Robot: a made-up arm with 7 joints.
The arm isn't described. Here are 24 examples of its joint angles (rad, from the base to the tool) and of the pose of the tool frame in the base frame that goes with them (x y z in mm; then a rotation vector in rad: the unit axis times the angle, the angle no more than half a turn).
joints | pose
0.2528 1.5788 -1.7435 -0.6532 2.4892 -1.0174 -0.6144 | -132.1 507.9 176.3 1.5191 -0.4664 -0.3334
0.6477 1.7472 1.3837 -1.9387 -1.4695 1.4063 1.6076 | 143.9 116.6 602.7 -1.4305 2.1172 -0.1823
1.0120 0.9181 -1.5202 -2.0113 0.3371 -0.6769 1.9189 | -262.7 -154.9 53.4 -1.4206 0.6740 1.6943
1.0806 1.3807 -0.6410 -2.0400 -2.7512 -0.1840 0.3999 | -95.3 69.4 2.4 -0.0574 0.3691 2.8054
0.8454 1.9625 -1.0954 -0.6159 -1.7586 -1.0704 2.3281 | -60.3 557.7 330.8 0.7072 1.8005 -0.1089
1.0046 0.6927 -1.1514 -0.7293 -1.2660 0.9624 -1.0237 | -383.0 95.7 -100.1 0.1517 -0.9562 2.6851
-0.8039 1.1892 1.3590 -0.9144 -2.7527 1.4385 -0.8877 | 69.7 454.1 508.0 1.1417 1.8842 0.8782
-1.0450 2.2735 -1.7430 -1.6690 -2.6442 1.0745 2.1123 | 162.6 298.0 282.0 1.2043 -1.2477 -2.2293
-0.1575 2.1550 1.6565 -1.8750 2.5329 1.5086 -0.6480 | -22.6 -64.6 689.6 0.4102 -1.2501 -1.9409
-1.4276 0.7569 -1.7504 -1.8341 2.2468 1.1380 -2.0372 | 261.0 -189.4 85.0 -1.0847 -0.1783 -2.8770
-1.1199 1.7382 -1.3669 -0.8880 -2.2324 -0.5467 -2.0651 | 315.1 422.0 348.3 0.7007 -1.1069 0.8498
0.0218 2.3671 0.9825 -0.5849 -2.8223 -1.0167 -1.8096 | 112.3 253.8 795.5 0.6911 -2.1711 1.5783
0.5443 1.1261 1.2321 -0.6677 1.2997 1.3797 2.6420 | -25.9 507.8 205.6 0.6852 -0.0232 -2.0817
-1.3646 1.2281 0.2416 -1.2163 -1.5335 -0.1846 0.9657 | 193.7 214.5 712.3 1.9157 -2.1193 -0.4047
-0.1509 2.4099 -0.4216 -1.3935 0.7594 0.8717 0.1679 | 273.6 344.8 581.5 1.6019 -0.3453 -0.1685
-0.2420 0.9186 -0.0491 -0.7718 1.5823 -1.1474 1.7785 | 334.6 365.7 54.7 1.5526 2.0617 -1.2335
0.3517 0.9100 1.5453 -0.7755 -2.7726 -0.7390 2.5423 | -96.1 534.0 225.2 0.8875 -0.4513 0.9586
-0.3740 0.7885 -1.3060 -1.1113 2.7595 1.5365 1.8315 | 183.3 0.8 -98.9 0.0506 1.9892 1.6778
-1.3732 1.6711 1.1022 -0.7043 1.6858 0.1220 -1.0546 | -44.9 486.4 617.5 -0.2467 2.7353 -1.0592
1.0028 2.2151 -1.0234 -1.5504 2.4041 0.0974 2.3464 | -107.5 394.8 192.4 0.8165 -0.7825 2.8676
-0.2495 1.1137 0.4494 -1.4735 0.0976 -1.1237 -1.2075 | 284.3 286.1 399.6 -2.0884 1.4886 0.8231
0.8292 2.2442 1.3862 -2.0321 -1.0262 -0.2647 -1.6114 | 303.2 -65.6 506.1 -1.2700 -0.6086 0.4391
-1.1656 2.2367 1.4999 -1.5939 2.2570 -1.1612 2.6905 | -406.3 72.3 542.0 -1.5557 1.0893 -2.3731
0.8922 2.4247 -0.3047 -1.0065 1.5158 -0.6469 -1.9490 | 310.7 422.7 358.6 1.7977 0.3472 -2.3606
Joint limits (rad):
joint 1: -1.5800..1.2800
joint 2: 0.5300..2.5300
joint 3: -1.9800..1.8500
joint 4: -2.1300..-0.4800
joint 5: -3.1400..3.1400
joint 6: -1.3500..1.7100
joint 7: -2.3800..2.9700
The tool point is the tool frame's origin. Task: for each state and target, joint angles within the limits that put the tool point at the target. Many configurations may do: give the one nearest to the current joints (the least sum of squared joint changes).
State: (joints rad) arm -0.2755 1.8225 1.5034 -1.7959 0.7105 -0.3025 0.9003
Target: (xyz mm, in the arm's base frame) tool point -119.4 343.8 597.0
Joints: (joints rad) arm -0.3871 1.3807 1.6706 -1.7044 0.6924 -0.3089 0.8841
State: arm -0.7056 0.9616 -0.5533 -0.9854 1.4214 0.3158 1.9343
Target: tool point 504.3 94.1 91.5
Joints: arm -0.7933 0.7768 -0.5777 -0.8794 1.3954 0.2496 1.9211
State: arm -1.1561 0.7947 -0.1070 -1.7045 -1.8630 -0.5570 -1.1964
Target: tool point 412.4 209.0 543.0
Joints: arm -1.1439 1.0781 0.0782 -0.9847 -1.9016 -0.3829 -1.2454
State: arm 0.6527 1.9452 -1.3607 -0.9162 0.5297 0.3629 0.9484
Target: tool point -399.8 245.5 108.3
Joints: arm 0.9554 1.4050 -1.5730 -1.4274 0.5707 0.3366 0.9580
